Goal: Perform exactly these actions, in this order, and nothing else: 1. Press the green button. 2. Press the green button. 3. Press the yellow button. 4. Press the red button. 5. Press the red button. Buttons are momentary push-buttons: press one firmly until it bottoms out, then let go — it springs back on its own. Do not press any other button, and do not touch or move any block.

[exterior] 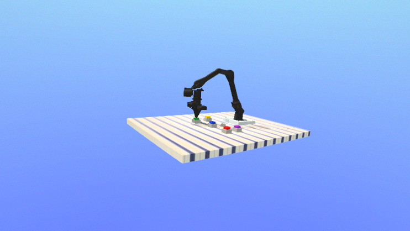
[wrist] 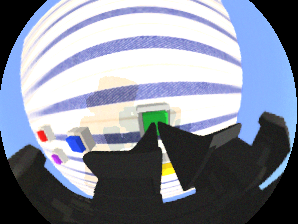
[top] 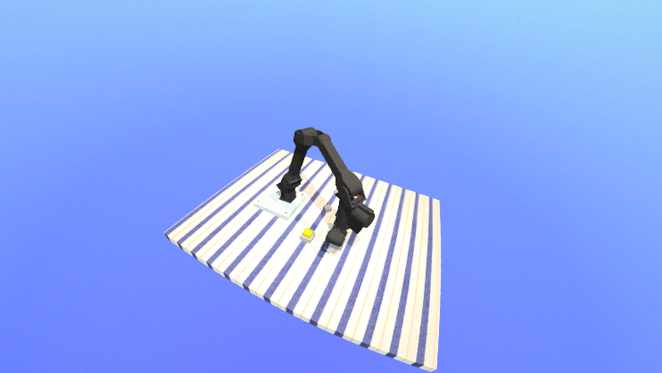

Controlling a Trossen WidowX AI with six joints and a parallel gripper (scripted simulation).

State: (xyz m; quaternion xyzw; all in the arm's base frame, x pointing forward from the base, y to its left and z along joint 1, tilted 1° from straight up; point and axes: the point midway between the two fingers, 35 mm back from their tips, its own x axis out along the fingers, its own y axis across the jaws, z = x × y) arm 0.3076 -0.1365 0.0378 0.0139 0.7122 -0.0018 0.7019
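Right now my gripper tip is 10 mm above the green button. The rest, counted from my gripper tip: small white block: 180 mm to the left, 120 mm behind, 30 mm below; then yellow button: 120 mm behind, 20 mm to the right, 10 mm below; then blue button: 160 mm to the left, 30 mm behind, 10 mm below.
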